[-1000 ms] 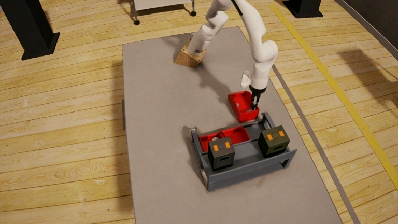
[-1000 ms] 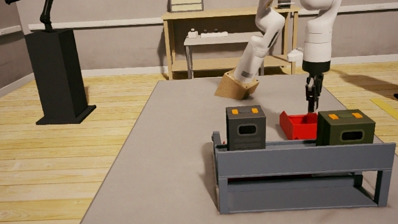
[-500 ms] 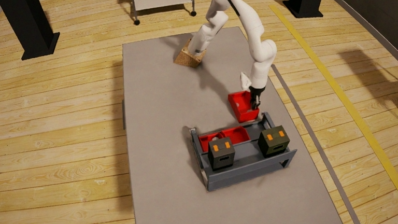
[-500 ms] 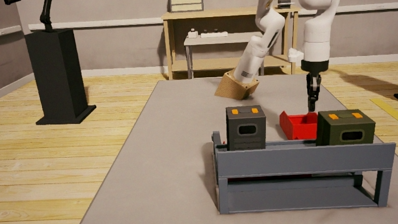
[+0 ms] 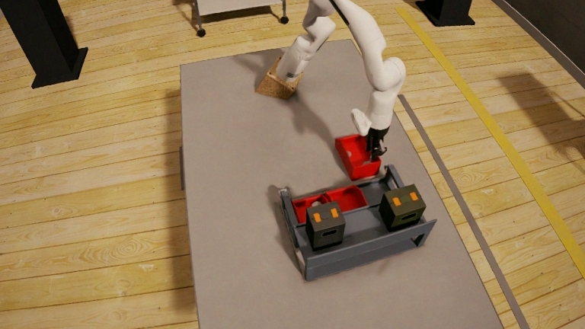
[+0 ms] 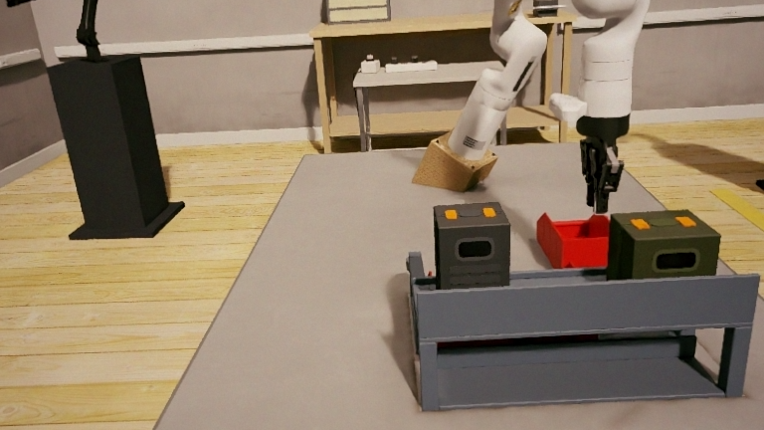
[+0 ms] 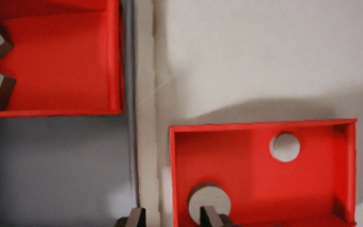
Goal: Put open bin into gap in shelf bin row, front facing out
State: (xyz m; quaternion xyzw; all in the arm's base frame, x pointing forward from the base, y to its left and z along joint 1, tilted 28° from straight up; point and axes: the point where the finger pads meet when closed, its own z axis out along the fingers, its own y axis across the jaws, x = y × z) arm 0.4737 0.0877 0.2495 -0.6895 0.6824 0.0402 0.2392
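Right now my hand is 13 cm above the grey round part, 10 cm past it and 4 cm to the left of it. Also, from my hand: dark grey box (24 cm ahead, 21 cm to the right, 2 cm above); then green box (22 cm ahead, 2 cm to the left, 1 cm above); then grey shelf (16 cm ahead, 10 cm to the right, 8 cm below).
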